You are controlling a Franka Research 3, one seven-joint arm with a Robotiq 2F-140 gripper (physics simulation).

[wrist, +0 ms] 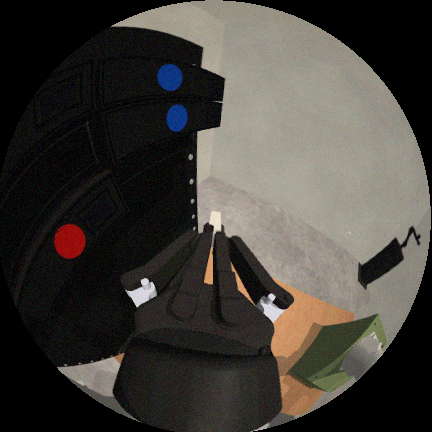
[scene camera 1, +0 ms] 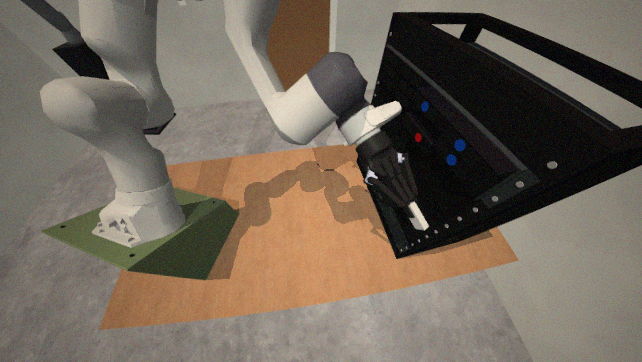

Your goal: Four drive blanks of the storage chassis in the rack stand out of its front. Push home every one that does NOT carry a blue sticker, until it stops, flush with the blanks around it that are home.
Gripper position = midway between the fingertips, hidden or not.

In view: the gripper (scene camera 1: 422, 227) and a black rack (scene camera 1: 488, 142).
The black rack is seen too in the wrist view (wrist: 107, 179). The gripper also shows in the wrist view (wrist: 214, 218).
